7 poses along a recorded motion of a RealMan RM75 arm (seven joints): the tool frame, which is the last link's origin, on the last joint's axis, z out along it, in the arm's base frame.
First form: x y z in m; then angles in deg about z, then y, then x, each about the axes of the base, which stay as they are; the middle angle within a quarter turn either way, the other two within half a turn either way.
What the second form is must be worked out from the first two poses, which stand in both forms.
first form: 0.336 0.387 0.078 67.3 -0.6 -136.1
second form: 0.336 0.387 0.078 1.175 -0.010 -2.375
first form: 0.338 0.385 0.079 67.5 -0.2 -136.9
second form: 0.338 0.385 0.079 1.178 -0.003 -2.389
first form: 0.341 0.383 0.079 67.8 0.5 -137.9
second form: 0.341 0.383 0.079 1.183 0.009 -2.407
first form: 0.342 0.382 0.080 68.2 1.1 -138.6
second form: 0.342 0.382 0.080 1.190 0.019 -2.419
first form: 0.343 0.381 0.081 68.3 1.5 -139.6
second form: 0.343 0.381 0.081 1.192 0.026 -2.436
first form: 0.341 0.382 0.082 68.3 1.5 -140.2
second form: 0.341 0.382 0.082 1.192 0.026 -2.447
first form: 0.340 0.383 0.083 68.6 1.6 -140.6
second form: 0.340 0.383 0.083 1.197 0.028 -2.454
